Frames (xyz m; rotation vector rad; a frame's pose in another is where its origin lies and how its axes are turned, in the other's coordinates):
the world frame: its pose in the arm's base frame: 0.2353 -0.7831 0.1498 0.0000 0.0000 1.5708
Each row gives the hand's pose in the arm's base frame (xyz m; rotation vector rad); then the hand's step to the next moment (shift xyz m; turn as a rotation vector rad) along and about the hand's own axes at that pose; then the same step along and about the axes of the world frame.
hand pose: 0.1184 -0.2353 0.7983 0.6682 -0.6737 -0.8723
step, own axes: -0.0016 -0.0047 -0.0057 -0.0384 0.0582 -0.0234
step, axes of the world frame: 0.0005 -0.0014 -0.0074 0.0658 -0.0260 0.0200
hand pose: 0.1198 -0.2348 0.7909 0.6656 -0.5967 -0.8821
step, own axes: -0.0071 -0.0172 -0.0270 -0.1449 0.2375 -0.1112
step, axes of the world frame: 0.0054 -0.0071 -0.0316 0.2630 -0.1232 0.0739
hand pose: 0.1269 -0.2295 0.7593 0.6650 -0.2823 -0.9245
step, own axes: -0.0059 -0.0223 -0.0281 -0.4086 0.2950 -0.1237
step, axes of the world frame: 0.0068 0.0039 -0.0355 0.5059 -0.0123 0.1147
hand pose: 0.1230 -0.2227 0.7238 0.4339 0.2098 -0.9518
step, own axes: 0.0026 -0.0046 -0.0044 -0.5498 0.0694 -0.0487
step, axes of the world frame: -0.0023 0.0022 -0.0061 0.4635 0.2547 0.1727
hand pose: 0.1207 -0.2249 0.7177 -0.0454 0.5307 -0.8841
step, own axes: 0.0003 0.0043 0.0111 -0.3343 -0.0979 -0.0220
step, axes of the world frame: 0.0006 -0.0084 0.0084 0.1905 0.2528 0.1470
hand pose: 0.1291 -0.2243 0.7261 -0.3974 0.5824 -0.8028
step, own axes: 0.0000 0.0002 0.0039 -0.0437 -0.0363 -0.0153
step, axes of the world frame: 0.0006 -0.0025 0.0029 0.0086 0.0538 0.0222
